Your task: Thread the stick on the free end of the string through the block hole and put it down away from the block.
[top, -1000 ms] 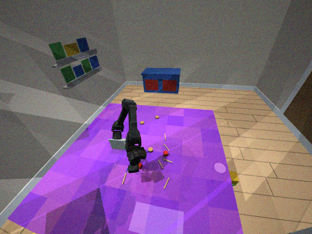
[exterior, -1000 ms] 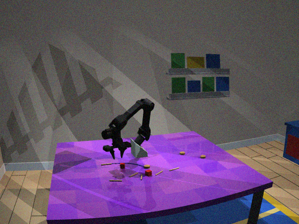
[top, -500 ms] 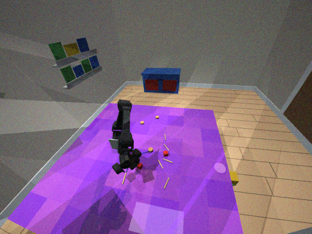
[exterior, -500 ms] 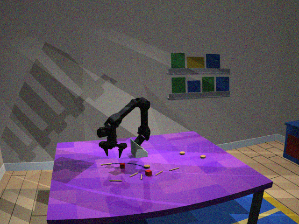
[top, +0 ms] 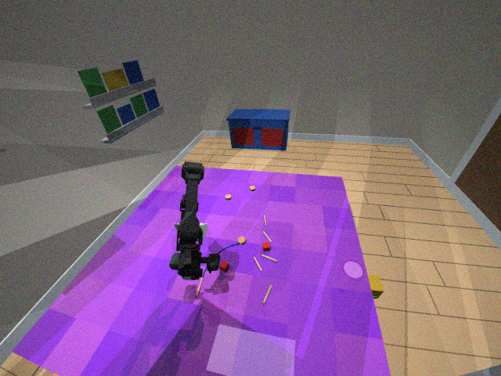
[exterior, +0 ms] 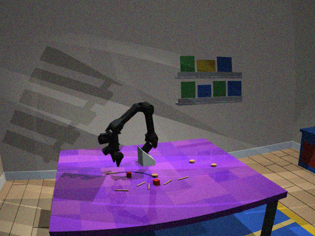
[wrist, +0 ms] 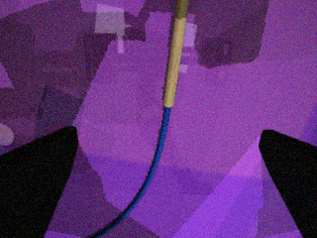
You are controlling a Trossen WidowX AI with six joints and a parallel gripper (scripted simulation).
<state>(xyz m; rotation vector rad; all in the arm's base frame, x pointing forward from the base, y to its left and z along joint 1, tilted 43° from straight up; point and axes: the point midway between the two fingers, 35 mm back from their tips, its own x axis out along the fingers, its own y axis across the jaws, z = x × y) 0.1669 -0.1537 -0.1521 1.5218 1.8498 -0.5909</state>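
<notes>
Right now the thin wooden stick is 60 mm below my gripper tip and 20 mm to the right of it. Round my gripper tip: red block (70 mm to the left, 70 mm ahead, 50 mm below); then round wooden button (230 mm to the left, 110 mm ahead, 60 mm below).
</notes>
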